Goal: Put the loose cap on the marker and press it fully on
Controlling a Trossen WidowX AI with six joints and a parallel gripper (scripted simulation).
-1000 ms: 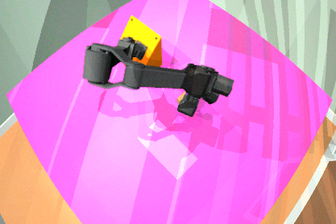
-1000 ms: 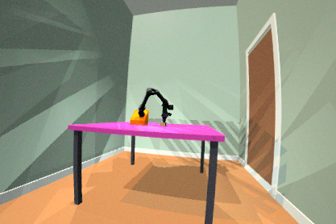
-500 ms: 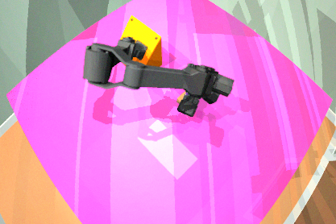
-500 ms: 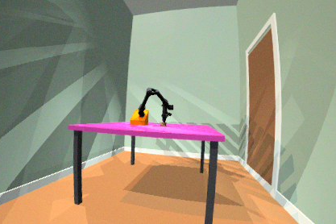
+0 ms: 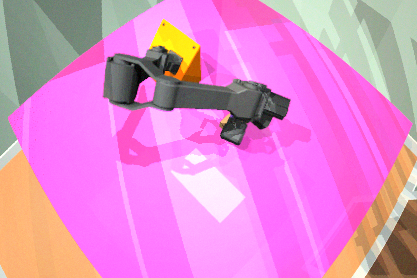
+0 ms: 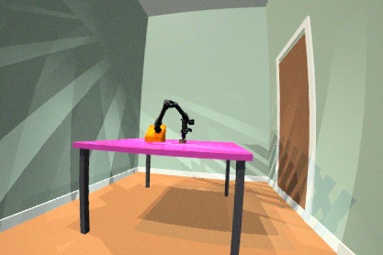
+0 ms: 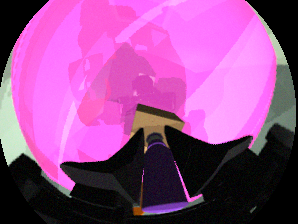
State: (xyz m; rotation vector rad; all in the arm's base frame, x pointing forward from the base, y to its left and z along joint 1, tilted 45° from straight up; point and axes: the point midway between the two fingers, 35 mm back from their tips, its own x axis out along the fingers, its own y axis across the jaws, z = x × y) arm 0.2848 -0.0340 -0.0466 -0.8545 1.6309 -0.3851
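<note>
Right now the purple cap is 50 mm above my gripper tip and 20 mm behind it. The rest, counted from my gripper tip: holder block: 20 mm below, 10 mm behind; purple marker: 30 mm above, 10 mm behind.
</note>
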